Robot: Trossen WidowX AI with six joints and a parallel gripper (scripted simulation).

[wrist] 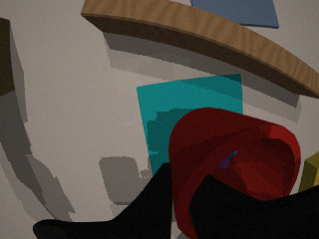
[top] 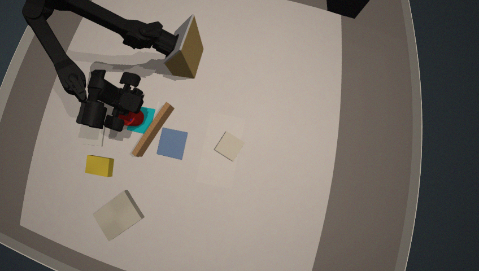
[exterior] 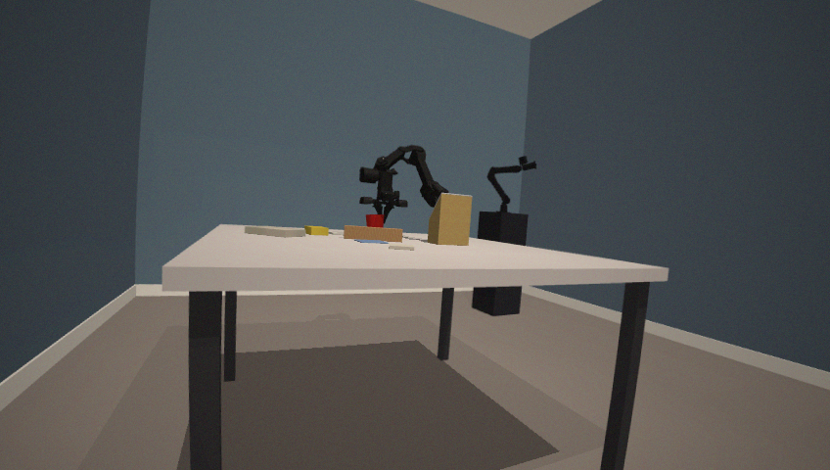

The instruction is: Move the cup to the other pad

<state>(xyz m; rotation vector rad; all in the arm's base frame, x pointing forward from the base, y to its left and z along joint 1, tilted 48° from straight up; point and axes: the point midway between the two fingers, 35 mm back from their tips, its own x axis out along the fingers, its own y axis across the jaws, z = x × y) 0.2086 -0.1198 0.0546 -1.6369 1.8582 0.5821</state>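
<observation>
Right now the purple marble is 4 cm ahead of my gripper tip, 2 cm to the right of it and 2 cm below it. Also, from my gripper tip: teal pad 7 cm below, 3 cm ahead; brown block 7 cm to the left, 6 cm ahead, 5 cm below; red cup 3 cm ahead, 1 cm to the right.
</observation>
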